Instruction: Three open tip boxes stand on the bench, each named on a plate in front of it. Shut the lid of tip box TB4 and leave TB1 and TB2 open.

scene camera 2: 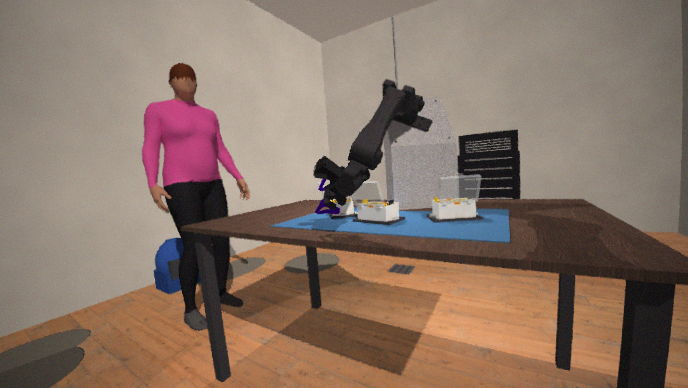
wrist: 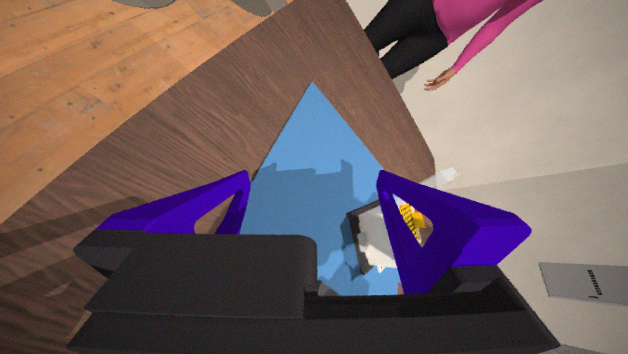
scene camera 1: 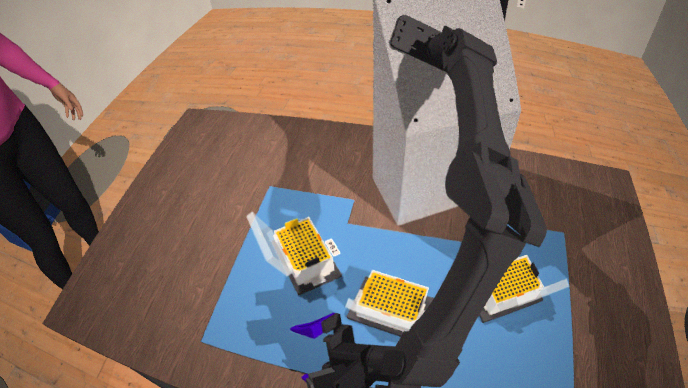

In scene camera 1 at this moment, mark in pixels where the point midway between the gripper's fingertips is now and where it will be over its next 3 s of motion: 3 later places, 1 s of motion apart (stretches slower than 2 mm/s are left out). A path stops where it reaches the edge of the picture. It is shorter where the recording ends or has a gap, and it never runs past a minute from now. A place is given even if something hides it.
My gripper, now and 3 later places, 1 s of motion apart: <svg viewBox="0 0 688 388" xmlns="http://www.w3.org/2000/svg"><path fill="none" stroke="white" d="M298 352L254 310L221 296L231 277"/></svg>
